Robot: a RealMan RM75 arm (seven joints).
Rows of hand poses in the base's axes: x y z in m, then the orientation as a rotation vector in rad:
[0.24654 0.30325 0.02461 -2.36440 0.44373 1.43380]
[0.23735 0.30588 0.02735 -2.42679 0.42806 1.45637]
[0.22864 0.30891 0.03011 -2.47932 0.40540 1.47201]
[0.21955 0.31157 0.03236 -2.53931 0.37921 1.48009]
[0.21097 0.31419 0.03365 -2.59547 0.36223 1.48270]
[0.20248 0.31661 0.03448 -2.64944 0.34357 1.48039]
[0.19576 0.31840 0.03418 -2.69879 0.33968 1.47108]
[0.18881 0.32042 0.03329 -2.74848 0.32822 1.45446]
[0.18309 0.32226 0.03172 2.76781 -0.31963 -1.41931]
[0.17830 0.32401 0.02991 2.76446 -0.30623 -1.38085]
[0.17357 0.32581 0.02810 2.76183 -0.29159 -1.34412]
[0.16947 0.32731 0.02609 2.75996 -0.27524 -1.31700]
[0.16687 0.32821 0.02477 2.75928 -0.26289 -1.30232]
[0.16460 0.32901 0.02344 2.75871 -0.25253 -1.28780]
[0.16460 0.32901 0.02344 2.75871 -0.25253 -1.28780]
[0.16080 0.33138 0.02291 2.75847 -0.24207 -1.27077]
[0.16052 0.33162 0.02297 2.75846 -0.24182 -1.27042]
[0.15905 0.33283 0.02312 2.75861 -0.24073 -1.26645]
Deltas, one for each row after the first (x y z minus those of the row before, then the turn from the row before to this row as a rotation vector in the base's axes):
[-0.00919 0.00263 0.00274 -0.04553 -0.00197 0.04638]
[-0.00871 0.00303 0.00276 -0.03344 -0.00458 0.04248]
[-0.00909 0.00266 0.00225 -0.03574 -0.01102 0.04527]
[-0.00858 0.00262 0.00129 -0.03576 -0.01233 0.03681]
[-0.00849 0.00242 0.00083 -0.03228 -0.01445 0.03509]
[-0.00672 0.00179 -0.00030 -0.03291 -0.01662 0.02342]
[-0.00695 0.00202 -0.00089 -0.02808 -0.02084 0.02577]
[-0.00572 0.00184 -0.00157 -0.02577 -0.02246 0.01965]
[-0.00479 0.00175 -0.00181 -0.01766 -0.01868 0.01736]
[-0.00473 0.00180 -0.00181 -0.01569 -0.01831 0.01747]
[-0.00410 0.00150 -0.00201 -0.01017 -0.01358 0.01628]
[-0.00260 0.00090 -0.00132 -0.00441 -0.00743 0.01088]
[-0.00227 0.00080 -0.00133 -0.00456 -0.00749 0.00957]
[0.00000 0.00000 0.00000 0.00000 0.00000 0.00000]
[-0.00380 0.00237 -0.00053 -0.00524 -0.00905 0.01002]
[-0.00028 0.00024 0.00006 -0.00010 -0.00018 0.00023]
[-0.00147 0.00121 0.00015 -0.00131 -0.00224 0.00143]

